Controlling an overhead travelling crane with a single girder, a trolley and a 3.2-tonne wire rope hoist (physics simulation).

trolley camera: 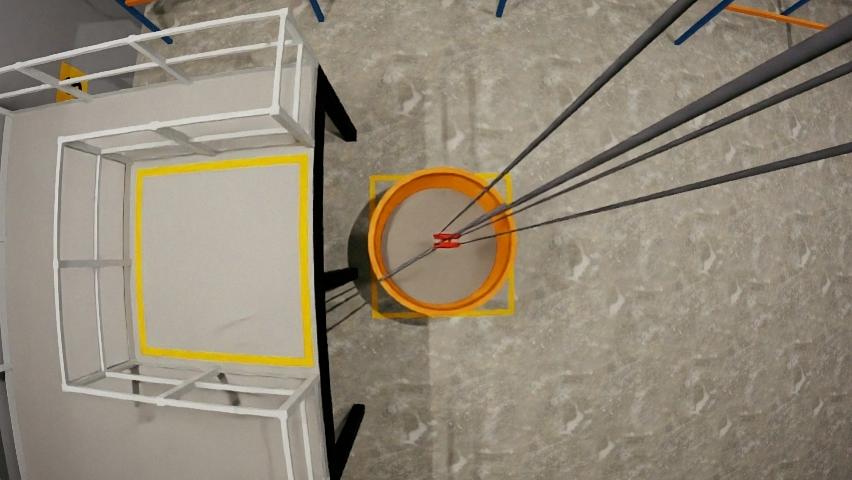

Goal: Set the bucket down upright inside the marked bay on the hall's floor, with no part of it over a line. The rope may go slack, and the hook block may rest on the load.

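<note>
The orange round bucket (374, 238) is near the middle of the trolley camera view, upright and open at the top, with a grey inside. My red hook block (446, 240) is over its middle, with the bucket attached by straight sling legs running to opposite sides of its rim. The yellow-lined bay (503, 313) on the floor lies under the bucket. From above, the bucket's rim overlaps the left, top and right lines and reaches the bottom line. Its dark shadow falls left and below. The bucket's base and any gap to the floor are hidden.
A raised grey platform (35, 298) with white railings (58, 238) and its own yellow square (309, 256) stands left of the bucket. Its black legs (344, 277) reach toward the floor bay. Blue and orange frames (703, 22) stand at the top edge. Ropes cross the upper right.
</note>
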